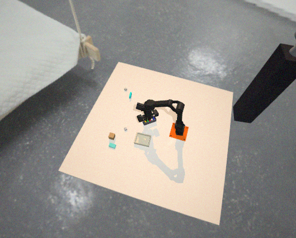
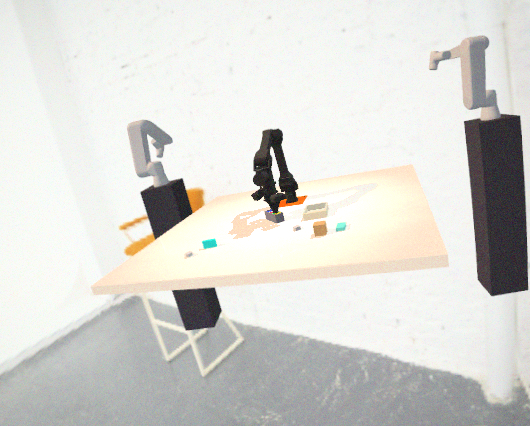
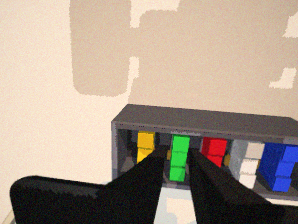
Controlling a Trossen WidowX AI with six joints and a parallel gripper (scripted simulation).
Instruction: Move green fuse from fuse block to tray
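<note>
Right now my gripper tip is 1 cm above the green fuse. Also, from my gripper tip: tray: 18 cm to the left, 3 cm below, 1 cm ahead; brown block: 28 cm ahead, 20 cm to the left, 1 cm below.
</note>
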